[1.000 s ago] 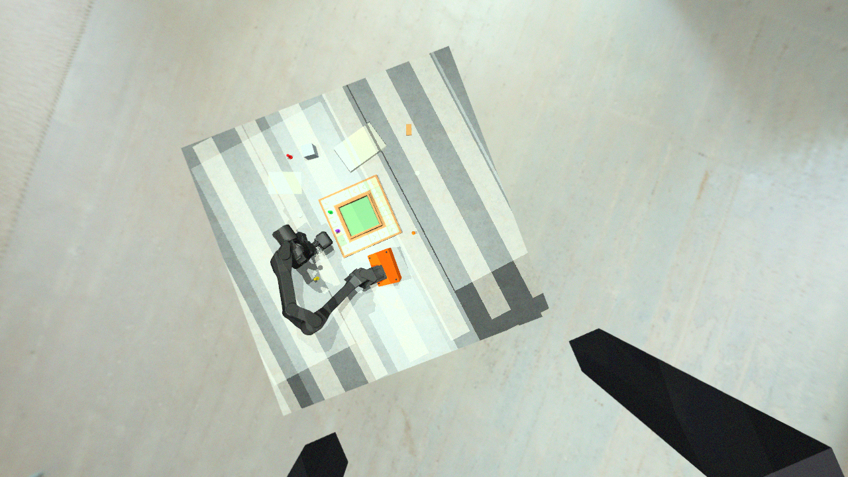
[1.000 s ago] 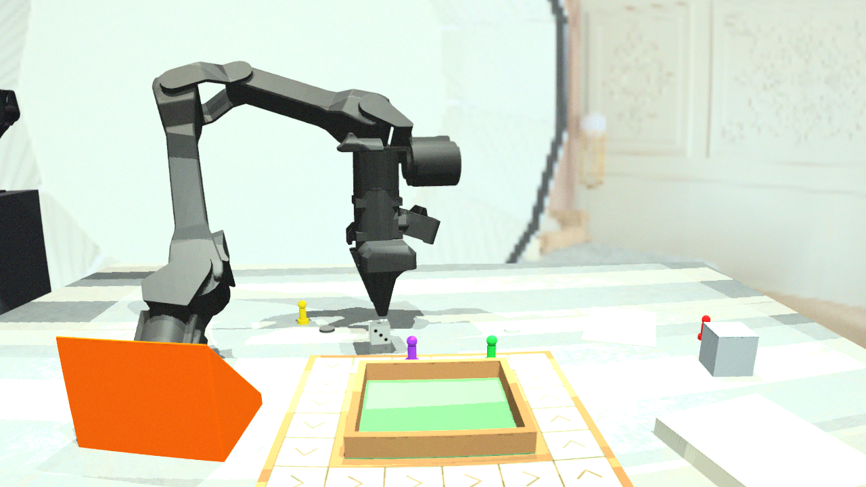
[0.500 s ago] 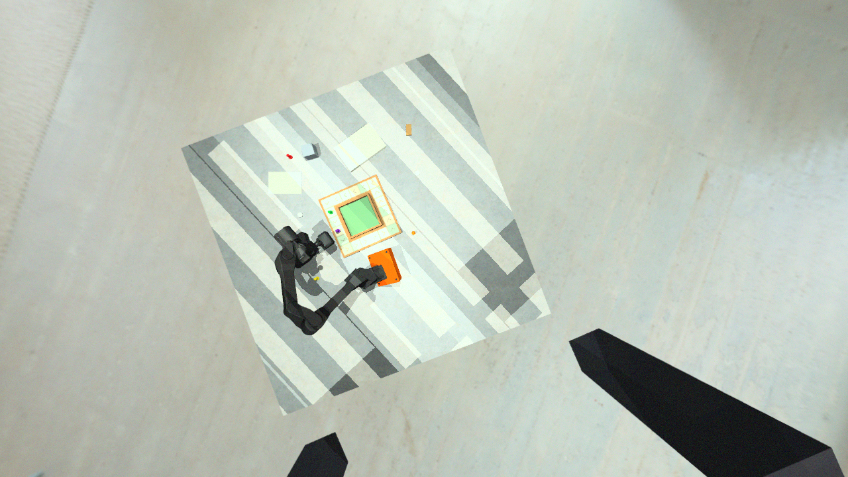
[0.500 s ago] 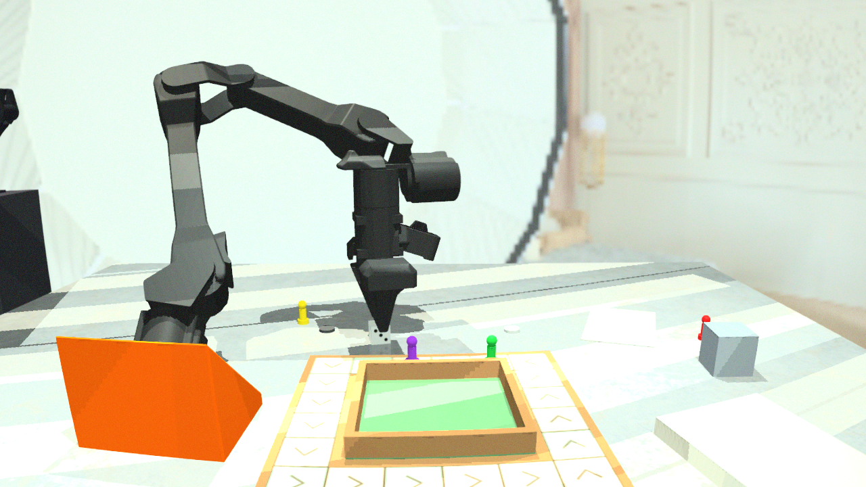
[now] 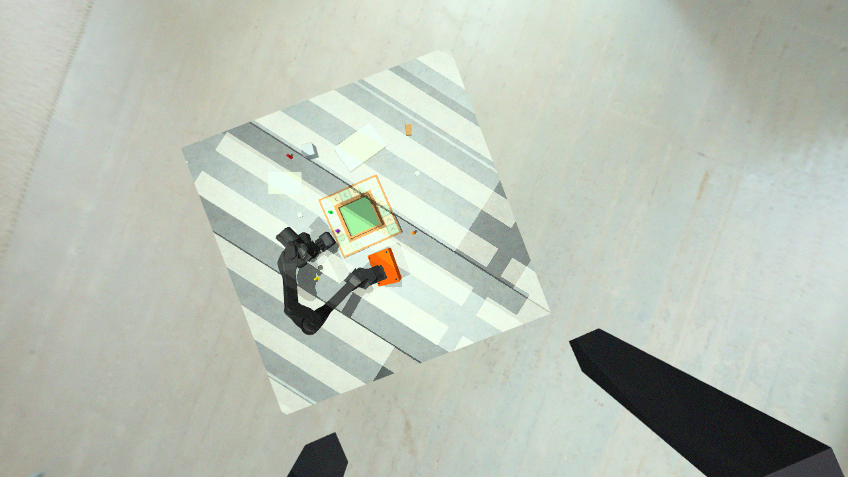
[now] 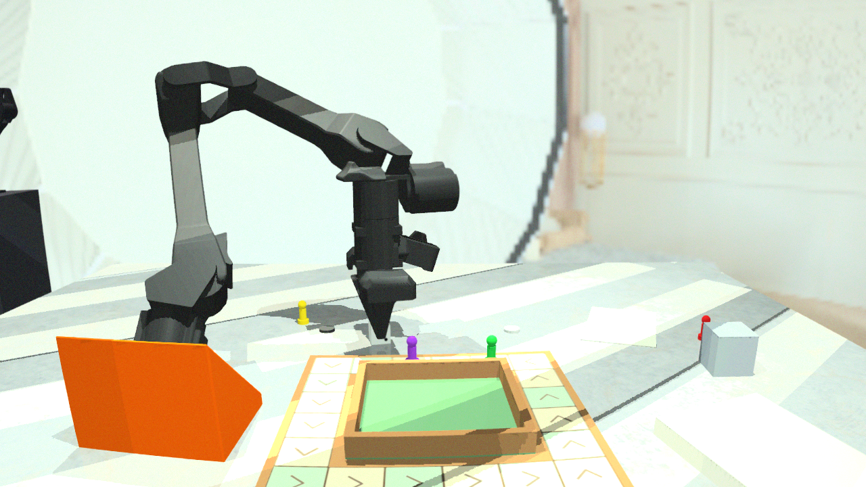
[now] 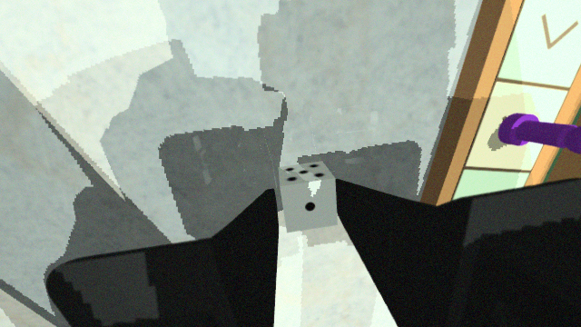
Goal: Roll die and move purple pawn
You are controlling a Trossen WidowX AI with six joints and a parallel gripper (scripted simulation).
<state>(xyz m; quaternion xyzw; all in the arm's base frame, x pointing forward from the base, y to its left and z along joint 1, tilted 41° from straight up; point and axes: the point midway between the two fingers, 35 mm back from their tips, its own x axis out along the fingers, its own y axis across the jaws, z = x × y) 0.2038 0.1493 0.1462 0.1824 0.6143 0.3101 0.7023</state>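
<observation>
Now: gripper tip 11 cm to the left of the purple pawn, 4 cm short of it and 2 cm below it. Round my gripper tip: black disc 7 cm behind, 4 cm to the left, 1 cm below; die right at my gripper tip; yellow pawn 11 cm behind, 7 cm to the left, 1 cm above.
</observation>
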